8 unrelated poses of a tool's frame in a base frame.
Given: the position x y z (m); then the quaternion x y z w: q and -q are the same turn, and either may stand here.
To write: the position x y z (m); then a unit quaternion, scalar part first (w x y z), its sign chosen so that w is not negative. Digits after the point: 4 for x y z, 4 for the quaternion.
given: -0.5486, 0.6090, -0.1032, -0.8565, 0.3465, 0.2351, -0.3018
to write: -0.5486, 0.6090, -0.1032, 0.3018, 0.8565, -0.3465, -0.2351
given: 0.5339, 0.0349, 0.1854, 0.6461, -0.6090, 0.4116, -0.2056
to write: 0.5339, 0.0349, 0.1854, 0.2056, -0.6461, 0.6090, -0.4116
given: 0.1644, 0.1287, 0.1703, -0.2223, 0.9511, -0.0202, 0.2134
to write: 0.1644, 0.1287, 0.1703, 0.2134, -0.2223, 0.9511, -0.0202
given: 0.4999, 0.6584, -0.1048, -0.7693, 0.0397, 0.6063, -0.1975
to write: 0.4999, 0.6584, -0.1048, 0.1975, 0.7693, -0.0397, -0.6063
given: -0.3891, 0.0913, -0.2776, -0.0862, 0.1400, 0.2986, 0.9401
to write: -0.3891, 0.0913, -0.2776, 0.9401, -0.0862, 0.1400, 0.2986
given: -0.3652, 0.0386, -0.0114, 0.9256, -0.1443, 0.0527, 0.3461
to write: -0.3652, 0.0386, -0.0114, 0.3461, 0.9256, -0.1443, 0.0527
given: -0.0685, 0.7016, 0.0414, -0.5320, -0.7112, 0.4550, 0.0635
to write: -0.0685, 0.7016, 0.0414, 0.0635, -0.5320, -0.7112, 0.4550
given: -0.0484, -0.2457, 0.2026, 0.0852, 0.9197, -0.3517, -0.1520
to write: -0.0484, -0.2457, 0.2026, 0.1520, -0.0852, -0.9197, 0.3517
